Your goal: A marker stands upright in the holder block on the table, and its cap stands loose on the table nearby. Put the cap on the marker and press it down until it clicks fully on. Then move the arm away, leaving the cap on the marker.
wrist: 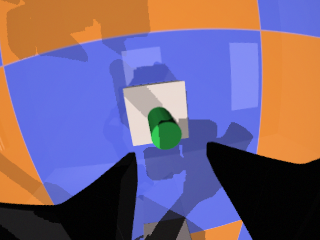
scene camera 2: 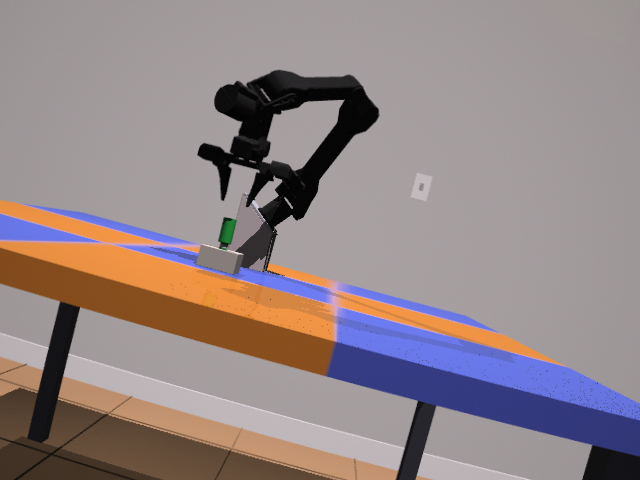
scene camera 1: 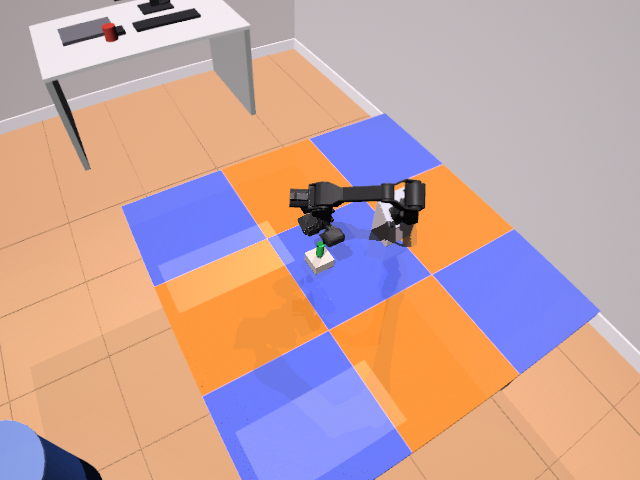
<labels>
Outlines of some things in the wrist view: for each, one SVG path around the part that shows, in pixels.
My gripper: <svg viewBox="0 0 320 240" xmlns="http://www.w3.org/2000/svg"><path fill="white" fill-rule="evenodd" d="M136 152L128 152L123 159L113 164L109 171L107 169L103 176L97 177L97 180L93 180L91 185L88 184L87 188L76 193L71 199L63 201L63 204L29 205L4 203L4 201L1 203L0 201L0 240L131 240L137 196ZM205 144L205 153L207 153L207 159L211 163L211 168L215 172L217 180L220 181L221 187L225 189L224 192L227 193L233 208L236 208L237 215L240 215L241 221L243 221L253 240L320 240L320 157L319 159L308 161L307 164L291 163L291 161L287 163L284 160L271 159L271 157L255 155L255 153L241 151L241 149L235 147L227 147L227 145L215 143L215 141L208 141Z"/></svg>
A green cap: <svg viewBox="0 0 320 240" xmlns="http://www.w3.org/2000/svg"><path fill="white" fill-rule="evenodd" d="M153 108L148 115L153 144L161 149L176 147L181 139L180 128L177 127L175 120L169 115L167 109L161 107Z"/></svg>
</labels>
